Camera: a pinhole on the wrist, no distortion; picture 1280 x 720 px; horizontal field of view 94.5 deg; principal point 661.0 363.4 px. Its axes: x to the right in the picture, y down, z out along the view. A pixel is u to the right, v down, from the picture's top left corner.
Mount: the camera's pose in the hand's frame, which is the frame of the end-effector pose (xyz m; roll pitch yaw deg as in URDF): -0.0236 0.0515 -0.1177 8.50 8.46 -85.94
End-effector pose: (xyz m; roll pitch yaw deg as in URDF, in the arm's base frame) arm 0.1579 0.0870 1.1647 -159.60 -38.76 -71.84
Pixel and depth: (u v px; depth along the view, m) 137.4 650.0 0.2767
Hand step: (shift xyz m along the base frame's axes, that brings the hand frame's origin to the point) -0.0907 -0.2616 -0.1885
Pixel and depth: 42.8 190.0 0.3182
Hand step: -0.1945 -0.1300 -0.3701
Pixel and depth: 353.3 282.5 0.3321
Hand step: -0.0527 -0.0919 -0.2898
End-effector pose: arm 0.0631 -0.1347 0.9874 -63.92 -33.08 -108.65
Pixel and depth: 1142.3 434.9 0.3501
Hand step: 0.1048 0.1671 0.2765
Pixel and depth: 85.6 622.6 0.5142
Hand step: 0.5549 -0.3915 -0.1259
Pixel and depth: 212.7 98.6 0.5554
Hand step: 0.6147 0.0477 -0.3156
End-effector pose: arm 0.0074 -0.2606 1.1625 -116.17 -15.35 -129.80
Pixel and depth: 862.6 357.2 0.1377
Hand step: 0.0392 0.0219 -0.0009
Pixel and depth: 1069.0 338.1 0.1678
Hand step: 0.0893 0.0060 0.0530
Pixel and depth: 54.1 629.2 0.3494
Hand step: -0.0277 -0.2067 -0.4222
